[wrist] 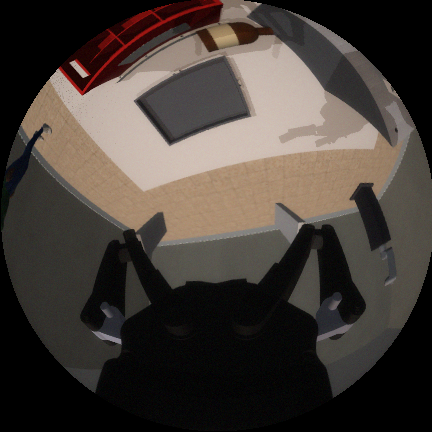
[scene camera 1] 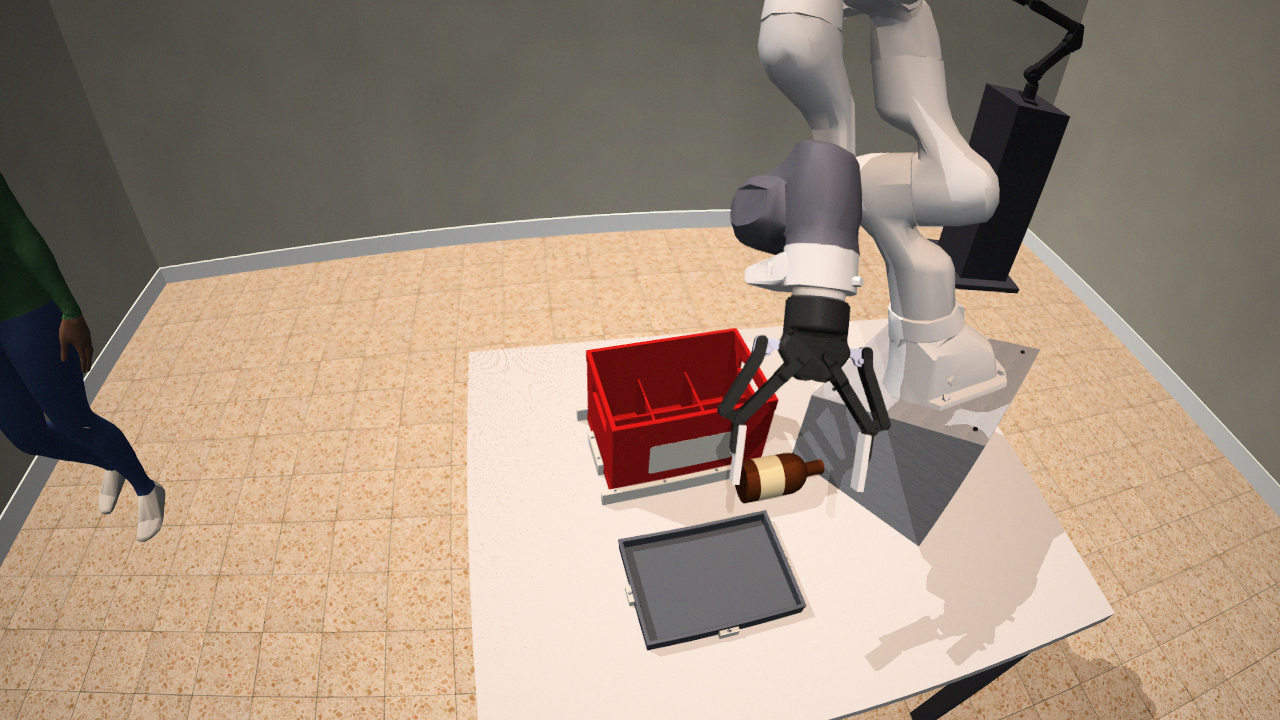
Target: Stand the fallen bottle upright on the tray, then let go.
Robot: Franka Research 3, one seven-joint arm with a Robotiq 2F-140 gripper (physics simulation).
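The brown bottle [scene camera 1: 790, 476] [wrist: 242, 35] with a cream label lies on its side on the white table, behind the tray and near the front right corner of the red crate. Its neck points right, toward the robot's grey base block. The dark grey tray [scene camera 1: 711, 582] [wrist: 200, 100] lies flat in front of the bottle, with no bottle on it. My gripper [scene camera 1: 800, 472] [wrist: 218, 217] is wide open and empty. It is raised above the table; in the scene view one finger overlaps the bottle's base end. In the wrist view the bottle is well away from the fingers.
The red crate [scene camera 1: 626, 458] [wrist: 100, 71] with dividers stands behind the tray, left of the bottle, with light rails along its foot. The grey base block [scene camera 1: 895, 474] [wrist: 350, 80] stands right of the bottle. A person [scene camera 1: 35, 376] stands off the table at the far left.
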